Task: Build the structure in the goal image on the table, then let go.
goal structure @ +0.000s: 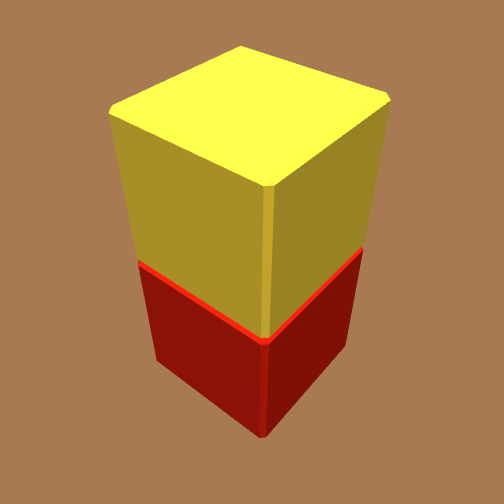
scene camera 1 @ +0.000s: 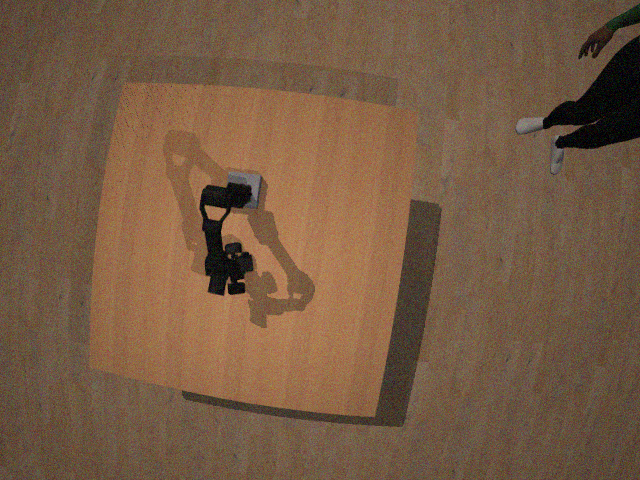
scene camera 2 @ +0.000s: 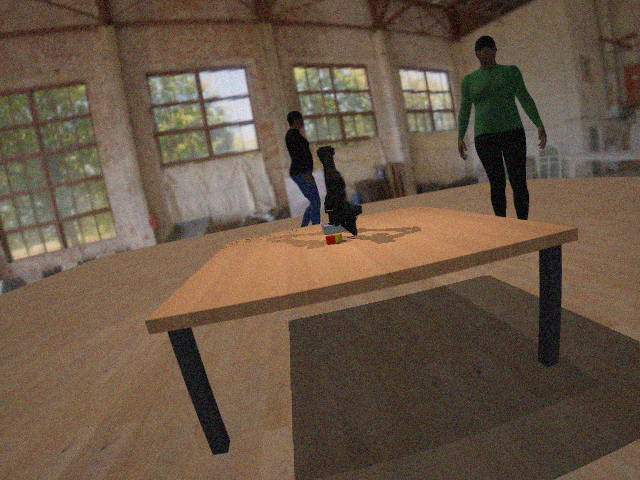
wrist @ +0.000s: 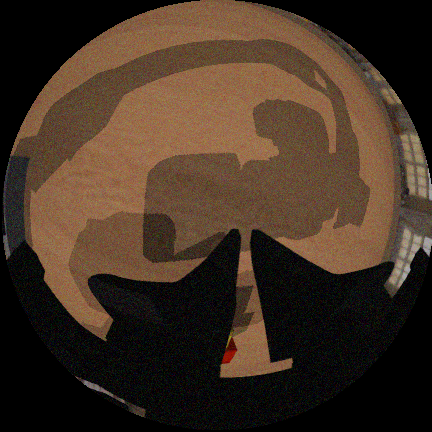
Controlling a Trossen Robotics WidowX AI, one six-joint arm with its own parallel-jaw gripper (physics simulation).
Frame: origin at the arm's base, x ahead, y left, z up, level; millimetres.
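Seen in the pictures: gripper, fingertip midpoint: (scene camera 1: 244, 271) (scene camera 2: 356, 235) (wrist: 243, 235); arm's base, link origin: (scene camera 1: 241, 194).
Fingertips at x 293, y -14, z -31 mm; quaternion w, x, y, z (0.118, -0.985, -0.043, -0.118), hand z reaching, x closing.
Note:
Pixels of each thing's top centre, then the offset from my fingertips to it. Level surfaces: height alone.
- red block, top centre: (wrist: 215, 359) (scene camera 2: 330, 236) dx -12, dy -114, dz +21 mm
- yellow block, top centre: (wrist: 207, 343) (scene camera 2: 336, 234) dx -21, dy -79, dz +21 mm
- table top, surface height: dz -12 mm
A red block (scene camera 2: 330, 239) (wrist: 229, 356) and a yellow block (scene camera 2: 338, 238) (wrist: 230, 337) sit side by side on the table top (scene camera 1: 320, 206) (scene camera 2: 289, 268); whether they touch is too small to tell. In the wrist view both are mostly hidden behind the left finger. Neither block shows in the view of scene camera 1. My gripper (scene camera 2: 355, 233) (wrist: 243, 235) points down close to the table, beside the blocks. Its fingers are nearly together, with bare wood showing through the narrow gap, and hold nothing.
The arm's light grey base plate (scene camera 1: 256, 198) (scene camera 2: 330, 227) stands near the blocks. The arm (scene camera 1: 212, 235) (scene camera 2: 334, 188) casts long shadows across the wood. A person in green (scene camera 2: 496, 100) and a person in black and blue (scene camera 2: 298, 149) stand beyond the table.

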